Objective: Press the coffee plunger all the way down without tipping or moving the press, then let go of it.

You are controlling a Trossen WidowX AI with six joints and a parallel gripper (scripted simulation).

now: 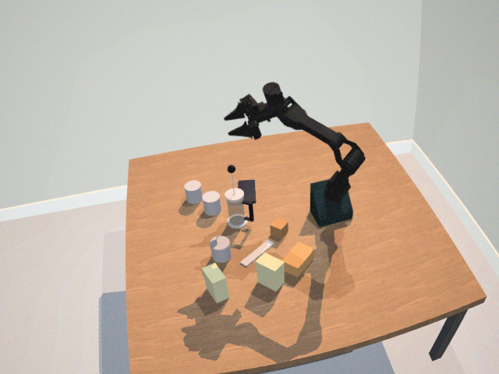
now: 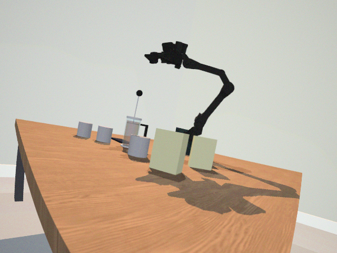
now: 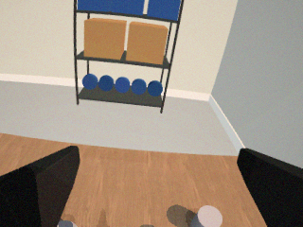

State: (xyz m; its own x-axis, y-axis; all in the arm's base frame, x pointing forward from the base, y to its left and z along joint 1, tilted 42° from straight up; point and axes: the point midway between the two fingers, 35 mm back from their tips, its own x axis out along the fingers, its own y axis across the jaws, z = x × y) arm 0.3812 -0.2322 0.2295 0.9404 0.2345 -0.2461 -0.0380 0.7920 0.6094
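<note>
My gripper tip is now 320 mm above the glass coffee press, 20 mm past it and 10 mm to the left of it. The rest, counted from my gripper tip: flat bar (440 mm below, 170 mm to the left, 50 mm behind).
</note>
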